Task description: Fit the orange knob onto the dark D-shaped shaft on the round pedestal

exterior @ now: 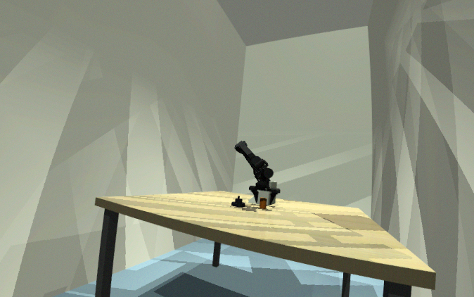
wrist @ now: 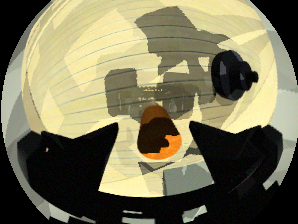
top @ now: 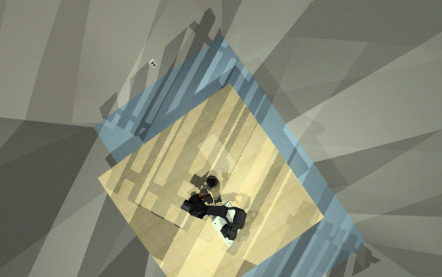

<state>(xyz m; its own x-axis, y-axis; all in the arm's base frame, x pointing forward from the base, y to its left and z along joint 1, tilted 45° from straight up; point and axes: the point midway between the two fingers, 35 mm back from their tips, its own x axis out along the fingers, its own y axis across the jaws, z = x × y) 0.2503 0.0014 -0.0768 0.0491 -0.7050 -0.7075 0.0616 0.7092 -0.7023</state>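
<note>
My gripper tip is now right at the orange knob. Round my gripper tip: dark round pedestal (14 cm to the right, 7 cm ahead).
</note>
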